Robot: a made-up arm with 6 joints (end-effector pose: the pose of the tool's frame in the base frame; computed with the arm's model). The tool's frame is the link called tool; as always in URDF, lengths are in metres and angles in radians. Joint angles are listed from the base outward.
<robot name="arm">
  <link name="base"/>
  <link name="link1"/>
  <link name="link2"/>
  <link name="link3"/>
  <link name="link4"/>
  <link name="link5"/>
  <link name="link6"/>
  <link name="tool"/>
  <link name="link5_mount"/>
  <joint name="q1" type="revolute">
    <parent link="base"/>
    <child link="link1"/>
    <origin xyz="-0.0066 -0.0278 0.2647" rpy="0 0 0"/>
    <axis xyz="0 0 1"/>
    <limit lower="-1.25" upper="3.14"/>
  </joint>
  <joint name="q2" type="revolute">
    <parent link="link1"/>
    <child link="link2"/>
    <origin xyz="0.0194 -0.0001 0.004" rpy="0 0 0"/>
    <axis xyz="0 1 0"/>
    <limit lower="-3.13" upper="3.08"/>
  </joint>
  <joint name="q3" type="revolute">
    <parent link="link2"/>
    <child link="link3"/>
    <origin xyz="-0.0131 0.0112 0.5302" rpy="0 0 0"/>
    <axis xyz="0 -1 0"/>
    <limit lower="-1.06" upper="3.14"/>
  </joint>
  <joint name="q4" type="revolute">
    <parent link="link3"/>
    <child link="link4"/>
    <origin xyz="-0.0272 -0.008 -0.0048" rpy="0 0 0"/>
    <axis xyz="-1 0 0"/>
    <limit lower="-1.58" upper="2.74"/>
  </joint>
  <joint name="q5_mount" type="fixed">
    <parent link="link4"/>
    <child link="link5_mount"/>
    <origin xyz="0.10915 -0.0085 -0.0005" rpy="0 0 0"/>
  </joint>
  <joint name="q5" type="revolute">
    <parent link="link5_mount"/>
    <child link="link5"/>
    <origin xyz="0.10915 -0.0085 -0.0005" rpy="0 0 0"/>
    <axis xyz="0 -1 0"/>
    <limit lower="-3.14" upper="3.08"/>
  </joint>
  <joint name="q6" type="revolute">
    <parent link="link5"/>
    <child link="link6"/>
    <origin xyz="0.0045 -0.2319 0.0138" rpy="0 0 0"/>
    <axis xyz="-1 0 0"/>
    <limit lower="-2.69" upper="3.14"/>
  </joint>
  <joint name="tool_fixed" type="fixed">
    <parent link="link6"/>
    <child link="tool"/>
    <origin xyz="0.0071 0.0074 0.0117" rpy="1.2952 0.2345 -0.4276"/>
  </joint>
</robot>
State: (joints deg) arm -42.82 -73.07 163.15 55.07 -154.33 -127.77
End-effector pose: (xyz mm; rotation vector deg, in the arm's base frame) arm -430.5 144.9 144.3 -113.45 -29.03 -102.41
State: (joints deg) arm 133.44 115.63 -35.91 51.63 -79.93 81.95
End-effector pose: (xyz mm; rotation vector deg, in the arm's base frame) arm -177.3 373.8 -197.3 125.68 8.45 4.09
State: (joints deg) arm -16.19 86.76 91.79 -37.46 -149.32 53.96
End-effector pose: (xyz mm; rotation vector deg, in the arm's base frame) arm 666.0 -401.8 165.6 16.71 125.09 -1.19
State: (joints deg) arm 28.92 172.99 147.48 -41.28 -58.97 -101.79
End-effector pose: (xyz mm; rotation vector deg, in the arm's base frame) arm 272.6 -93.8 -508.8 -73.02 -63.90 119.93
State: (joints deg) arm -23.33 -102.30 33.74 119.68 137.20 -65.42
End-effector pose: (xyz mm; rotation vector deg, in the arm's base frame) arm -666.4 387.3 96.6 -72.83 -26.20 20.40
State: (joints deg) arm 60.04 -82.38 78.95 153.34 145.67 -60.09
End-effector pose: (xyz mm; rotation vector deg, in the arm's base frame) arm -553.2 -527.2 261.9 -29.99 -75.42 51.12
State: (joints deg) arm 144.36 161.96 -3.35 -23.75 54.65 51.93
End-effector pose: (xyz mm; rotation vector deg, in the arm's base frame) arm 124.7 147.6 -197.4 -84.65 8.69 58.66
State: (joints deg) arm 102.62 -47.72 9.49 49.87 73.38 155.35
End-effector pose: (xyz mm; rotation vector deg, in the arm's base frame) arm 236.4 -423.3 883.8 42.67 -141.85 -57.98
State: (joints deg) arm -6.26 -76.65 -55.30 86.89 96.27 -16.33
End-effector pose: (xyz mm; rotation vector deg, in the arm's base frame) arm -439.6 17.0 661.5 4.80 -31.29 73.02
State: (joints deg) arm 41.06 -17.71 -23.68 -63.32 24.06 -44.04
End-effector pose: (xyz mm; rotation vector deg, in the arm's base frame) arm 91.9 -121.8 534.3 -167.24 -59.97 23.35
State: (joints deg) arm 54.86 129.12 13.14 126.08 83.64 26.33
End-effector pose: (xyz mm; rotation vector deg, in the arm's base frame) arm 170.4 489.6 -288.4 17.16 94.62 125.99
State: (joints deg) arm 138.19 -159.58 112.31 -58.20 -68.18 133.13
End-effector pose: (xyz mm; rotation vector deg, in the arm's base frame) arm 343.9 -185.2 -435.7 -109.83 90.86 106.31
